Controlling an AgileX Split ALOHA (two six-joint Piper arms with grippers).
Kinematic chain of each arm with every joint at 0, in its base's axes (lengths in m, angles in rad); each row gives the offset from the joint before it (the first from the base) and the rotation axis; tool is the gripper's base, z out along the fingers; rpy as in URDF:
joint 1: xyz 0 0 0.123 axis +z
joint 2: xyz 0 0 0 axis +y
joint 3: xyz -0.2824 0 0.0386 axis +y
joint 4: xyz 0.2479 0 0.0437 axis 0.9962 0 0.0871
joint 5: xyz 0 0 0 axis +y
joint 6: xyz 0.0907 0 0.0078 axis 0.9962 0 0.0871
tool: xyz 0 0 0 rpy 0 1.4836 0
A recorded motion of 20 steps. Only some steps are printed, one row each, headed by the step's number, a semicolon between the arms.
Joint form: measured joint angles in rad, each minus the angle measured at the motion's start. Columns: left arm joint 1, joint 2, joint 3, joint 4, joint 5, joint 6; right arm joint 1, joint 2, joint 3, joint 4, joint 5, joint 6.
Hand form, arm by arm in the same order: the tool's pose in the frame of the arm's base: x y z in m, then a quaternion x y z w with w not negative. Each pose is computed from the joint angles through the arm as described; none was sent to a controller.
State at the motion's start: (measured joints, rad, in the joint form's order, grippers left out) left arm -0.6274 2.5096 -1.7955 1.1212 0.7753 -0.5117; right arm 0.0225 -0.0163 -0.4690 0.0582 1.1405 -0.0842
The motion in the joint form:
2: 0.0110 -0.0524 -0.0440 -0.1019 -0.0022 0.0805; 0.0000 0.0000 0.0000 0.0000 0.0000 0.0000
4: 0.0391 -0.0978 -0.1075 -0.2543 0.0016 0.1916; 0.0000 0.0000 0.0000 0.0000 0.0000 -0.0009
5: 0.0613 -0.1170 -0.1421 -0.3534 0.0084 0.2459; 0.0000 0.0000 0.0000 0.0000 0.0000 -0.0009
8: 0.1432 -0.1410 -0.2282 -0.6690 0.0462 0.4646; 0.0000 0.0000 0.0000 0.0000 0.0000 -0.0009
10: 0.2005 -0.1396 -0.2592 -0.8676 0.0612 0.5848; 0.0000 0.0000 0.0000 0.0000 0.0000 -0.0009
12: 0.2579 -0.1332 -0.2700 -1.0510 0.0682 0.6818; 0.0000 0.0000 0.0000 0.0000 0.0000 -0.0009
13: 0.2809 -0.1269 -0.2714 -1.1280 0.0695 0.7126; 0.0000 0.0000 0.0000 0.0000 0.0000 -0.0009
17: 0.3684 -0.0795 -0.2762 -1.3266 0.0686 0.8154; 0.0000 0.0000 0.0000 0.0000 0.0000 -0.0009
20: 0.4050 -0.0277 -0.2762 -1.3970 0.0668 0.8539; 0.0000 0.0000 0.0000 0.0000 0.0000 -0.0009
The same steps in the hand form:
2: 0.4474 -0.2505 0.1020 0.37940 0.83363 0.27452 0.29284; -0.0076 0.0046 0.2623 -0.04881 0.87518 0.01419 0.48111
4: 0.4565 -0.2459 0.1356 0.35691 0.85177 0.23615 0.30221; -0.0076 0.0046 0.2623 -0.04920 0.87516 0.01397 0.48112
5: 0.4615 -0.2403 0.1510 0.33781 0.86612 0.20908 0.30331; -0.0076 0.0046 0.2623 -0.04920 0.87516 0.01397 0.48112
8: 0.4753 -0.2171 0.1760 0.31053 0.89932 0.12721 0.28037; -0.0076 0.0046 0.2623 -0.04920 0.87516 0.01397 0.48112
10: 0.4832 -0.2011 0.1793 0.29431 0.91603 0.06664 0.26424; -0.0076 0.0046 0.2623 -0.04920 0.87516 0.01397 0.48112
12: 0.4900 -0.1847 0.1769 0.27346 0.92857 0.00626 0.25086; -0.0076 0.0046 0.2623 -0.04920 0.87516 0.01397 0.48112
13: 0.4927 -0.1784 0.1738 0.26047 0.93357 -0.02091 0.24527; -0.0076 0.0046 0.2623 -0.04920 0.87516 0.01397 0.48112
17: 0.5058 -0.1484 0.1517 0.22192 0.94454 -0.08497 0.22665; -0.0076 0.0046 0.2623 -0.04920 0.87516 0.01397 0.48112
20: 0.5111 -0.1346 0.1255 0.20400 0.95102 -0.10673 0.20631; -0.0076 0.0046 0.2623 -0.04920 0.87516 0.01397 0.48112

